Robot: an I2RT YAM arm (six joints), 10 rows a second.
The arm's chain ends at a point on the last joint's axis. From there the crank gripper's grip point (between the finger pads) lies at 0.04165 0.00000 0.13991 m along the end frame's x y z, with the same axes.
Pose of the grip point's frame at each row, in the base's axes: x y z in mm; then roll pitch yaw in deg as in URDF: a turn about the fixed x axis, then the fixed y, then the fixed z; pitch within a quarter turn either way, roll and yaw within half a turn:
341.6 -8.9 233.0 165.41 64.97 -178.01
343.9 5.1 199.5 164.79 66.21 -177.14
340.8 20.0 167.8 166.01 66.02 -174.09
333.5 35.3 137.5 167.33 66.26 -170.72
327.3 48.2 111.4 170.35 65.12 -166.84
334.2 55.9 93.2 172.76 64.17 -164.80
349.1 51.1 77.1 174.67 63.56 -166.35
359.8 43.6 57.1 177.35 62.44 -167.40
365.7 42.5 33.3 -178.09 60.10 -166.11
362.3 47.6 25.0 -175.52 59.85 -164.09
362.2 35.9 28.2 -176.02 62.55 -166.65
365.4 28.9 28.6 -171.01 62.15 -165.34
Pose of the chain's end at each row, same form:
237.8 -47.8 328.0 165.41 64.97 -178.01
239.1 -36.9 292.1 164.79 66.21 -177.14
237.7 -24.7 261.0 166.01 66.02 -174.09
231.7 -12.4 230.6 167.33 66.26 -170.72
227.9 0.9 207.2 170.35 65.12 -166.84
235.8 10.9 191.2 172.76 64.17 -164.80
249.0 13.4 176.4 174.67 63.56 -166.35
259.1 14.5 158.7 177.35 62.44 -167.40
267.1 22.9 139.1 -178.09 60.10 -166.11
263.4 30.8 131.1 -175.52 59.85 -164.09
258.1 21.2 129.5 -176.02 62.55 -166.65
260.5 24.1 130.0 -171.01 62.15 -165.34

